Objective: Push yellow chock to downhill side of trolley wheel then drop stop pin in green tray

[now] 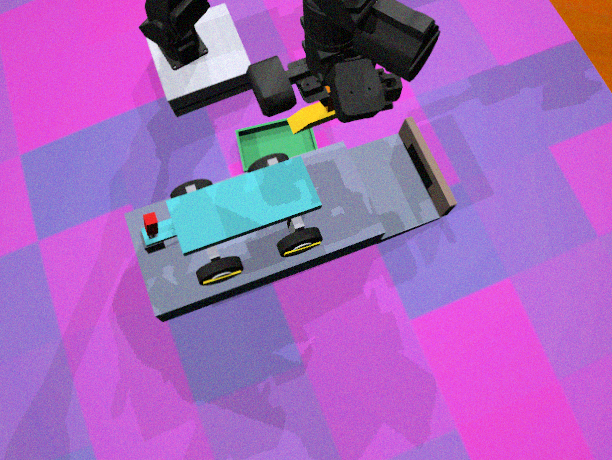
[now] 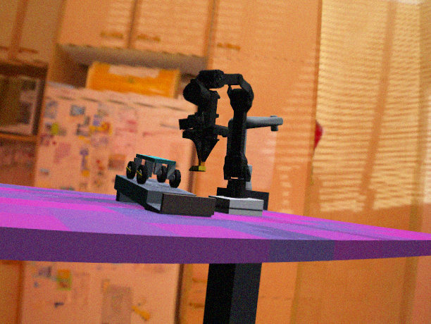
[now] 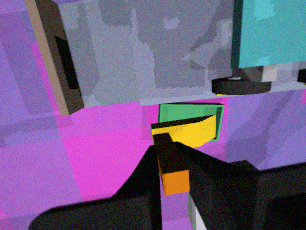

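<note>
Right now the red-headed stop pin is 2 cm ahead of my gripper tip, 28 cm to the right of it and 2 cm below it. From my gripper tip the other things lie so: yellow chock (2 cm to the right, 1 cm below); trolley (6 cm ahead, 17 cm to the right, 4 cm below); brown end wall (11 cm ahead, 10 cm to the left, 12 cm below).
</note>
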